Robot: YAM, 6 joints.
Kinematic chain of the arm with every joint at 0, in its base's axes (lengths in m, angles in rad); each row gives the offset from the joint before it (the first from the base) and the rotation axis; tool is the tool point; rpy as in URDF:
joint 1: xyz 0 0 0.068 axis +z
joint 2: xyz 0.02 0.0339 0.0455 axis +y
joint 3: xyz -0.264 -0.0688 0 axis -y
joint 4: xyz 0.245 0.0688 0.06 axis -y
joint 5: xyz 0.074 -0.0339 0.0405 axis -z
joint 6: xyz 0.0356 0 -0.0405 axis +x
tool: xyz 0 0 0 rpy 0 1.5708 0
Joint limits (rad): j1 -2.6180..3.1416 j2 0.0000..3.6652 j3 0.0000..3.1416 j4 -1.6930..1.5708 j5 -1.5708..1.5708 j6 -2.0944..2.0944
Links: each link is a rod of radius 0.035 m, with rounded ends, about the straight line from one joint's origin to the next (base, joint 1, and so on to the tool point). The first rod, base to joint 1, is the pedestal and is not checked.
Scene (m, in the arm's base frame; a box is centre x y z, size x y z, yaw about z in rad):
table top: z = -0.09
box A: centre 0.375 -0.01 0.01 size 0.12 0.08 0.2 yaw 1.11
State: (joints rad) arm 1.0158 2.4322 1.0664 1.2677 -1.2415 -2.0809
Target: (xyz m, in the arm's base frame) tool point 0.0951 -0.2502 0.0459
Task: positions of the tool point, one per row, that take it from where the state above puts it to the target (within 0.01 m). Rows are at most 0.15 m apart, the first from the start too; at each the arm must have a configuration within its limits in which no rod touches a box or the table.
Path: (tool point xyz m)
1: 0.2843 0.3011 0.0986
2: 0.3505 0.2065 0.1465
3: 0.3812 0.0982 0.1924
4: 0.3750 -0.0100 0.2356
5: 0.3524 -0.0967 0.1889
6: 0.3052 -0.1694 0.1457
7: 0.2404 -0.2212 0.1068
8: 0.1673 -0.2481 0.0733
9: 0.0951 -0.2502 0.0459

